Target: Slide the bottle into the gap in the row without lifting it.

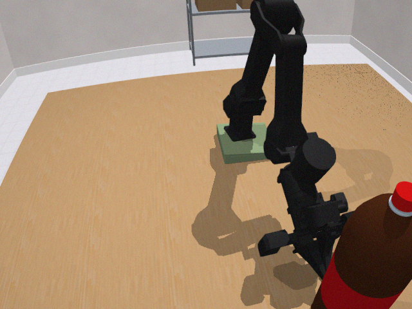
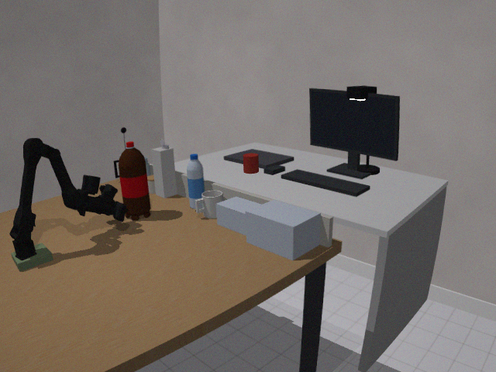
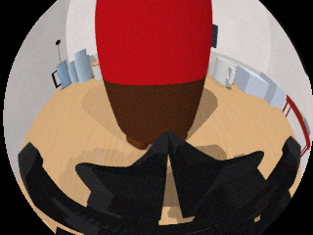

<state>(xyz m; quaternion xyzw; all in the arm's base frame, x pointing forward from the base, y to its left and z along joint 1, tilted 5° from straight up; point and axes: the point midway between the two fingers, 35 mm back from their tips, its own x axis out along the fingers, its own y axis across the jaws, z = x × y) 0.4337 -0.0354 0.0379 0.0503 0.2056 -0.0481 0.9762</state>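
Right now my hand is 8 cm short of the cola bottle and 9 cm below it. The rest, counted from my hand: water bottle: 29 cm ahead, 14 cm to the right, 5 cm above; then jar: 38 cm ahead, 28 cm to the left, 1 cm above; then grey box: 16 cm ahead, 61 cm to the right.
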